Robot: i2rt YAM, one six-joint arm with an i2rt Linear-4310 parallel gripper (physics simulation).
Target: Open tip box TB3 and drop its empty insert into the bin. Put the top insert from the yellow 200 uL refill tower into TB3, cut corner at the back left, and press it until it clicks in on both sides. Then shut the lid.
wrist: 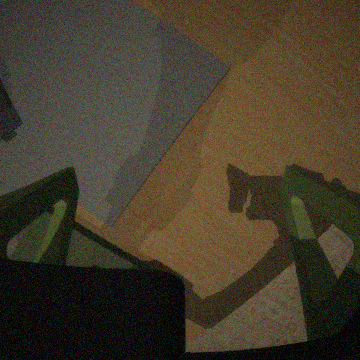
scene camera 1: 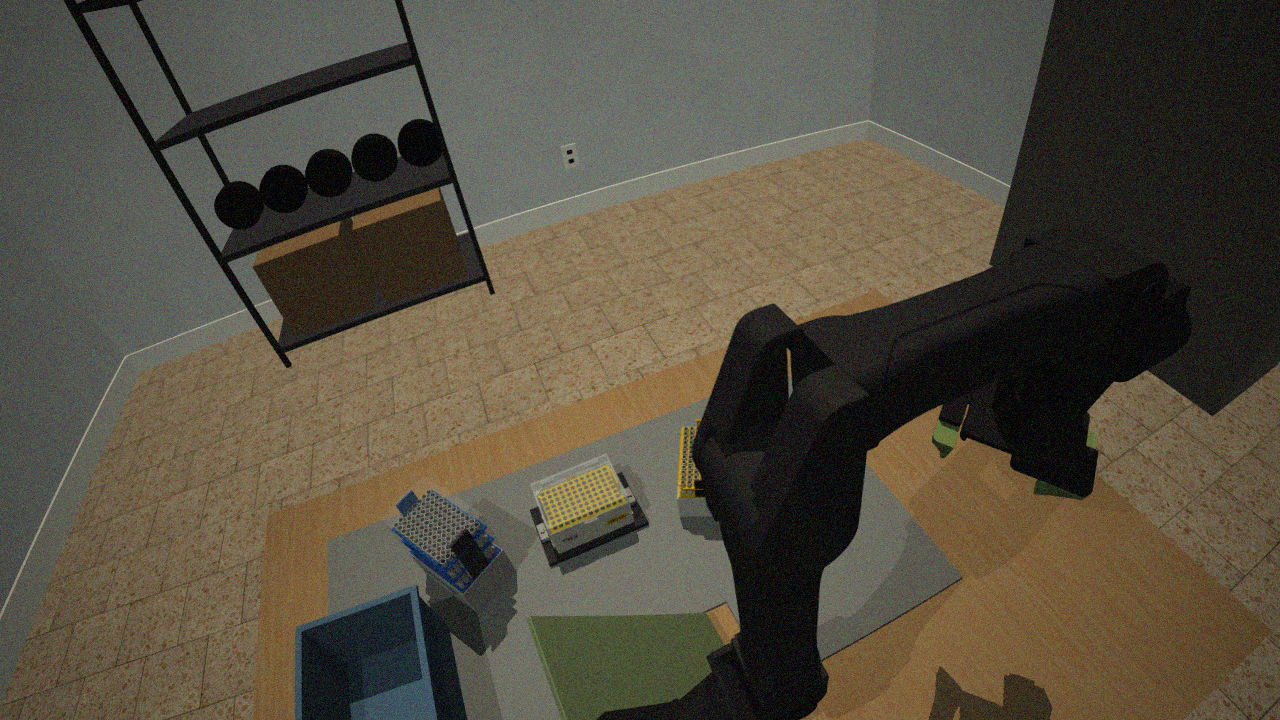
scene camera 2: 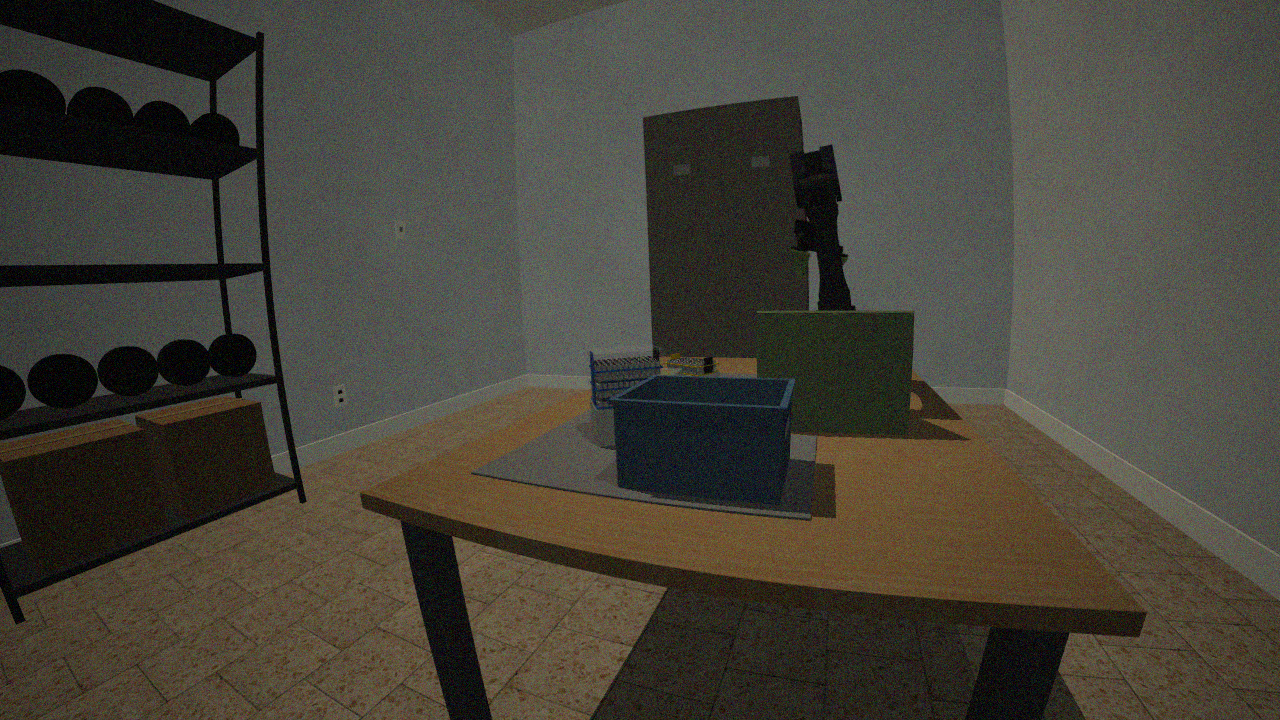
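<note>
My gripper [scene camera 1: 995,469] [scene camera 2: 821,257] [wrist: 179,177] is open and empty, high over the wooden table at the right in scene camera 1, away from the boxes. A pale tip box [scene camera 1: 586,514] with a yellow perforated grid sits in a dark holder mid-mat. Clear plastic shows along its back edge; I cannot tell whether the lid is shut, and its label is too small to read. A yellow-topped stack [scene camera 1: 688,465] stands to its right, partly hidden by my arm. The blue bin [scene camera 1: 384,658] [scene camera 2: 702,452] stands at the mat's near left. No loose insert can be made out.
A blue rack stack [scene camera 1: 444,537] [scene camera 2: 623,380] on a pale base stands behind the bin. The green block [scene camera 1: 626,658] [scene camera 2: 841,376] stands beside my arm's base. The grey mat [scene camera 1: 514,586] [scene camera 2: 546,465] [wrist: 100,60] lies on the wooden table [scene camera 1: 1118,582] [scene camera 2: 939,528] [wrist: 300,100].
</note>
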